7 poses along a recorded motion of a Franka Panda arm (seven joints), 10 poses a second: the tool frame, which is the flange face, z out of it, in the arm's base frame.
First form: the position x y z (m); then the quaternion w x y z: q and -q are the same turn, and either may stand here.
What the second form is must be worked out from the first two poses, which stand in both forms.
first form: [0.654, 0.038, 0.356, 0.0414, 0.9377, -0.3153, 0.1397]
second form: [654, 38, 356, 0.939, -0.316, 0.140, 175.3]
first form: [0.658, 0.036, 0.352, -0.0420, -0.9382, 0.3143, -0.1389]
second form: [658, 36, 352, 0.939, -0.315, 0.139, 175.2]
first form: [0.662, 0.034, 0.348, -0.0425, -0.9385, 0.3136, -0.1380]
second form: [662, 34, 348, 0.939, -0.314, 0.138, 175.1]
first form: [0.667, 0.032, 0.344, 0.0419, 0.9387, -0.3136, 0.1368]
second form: [667, 32, 344, 0.940, -0.314, 0.137, 175.2]
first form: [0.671, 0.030, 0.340, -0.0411, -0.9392, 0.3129, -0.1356]
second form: [671, 30, 340, 0.940, -0.313, 0.136, 175.3]
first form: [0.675, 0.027, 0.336, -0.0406, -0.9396, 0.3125, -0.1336]
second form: [675, 27, 336, 0.940, -0.313, 0.134, 175.3]
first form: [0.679, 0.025, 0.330, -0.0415, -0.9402, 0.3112, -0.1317]
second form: [679, 25, 330, 0.941, -0.311, 0.132, 175.2]
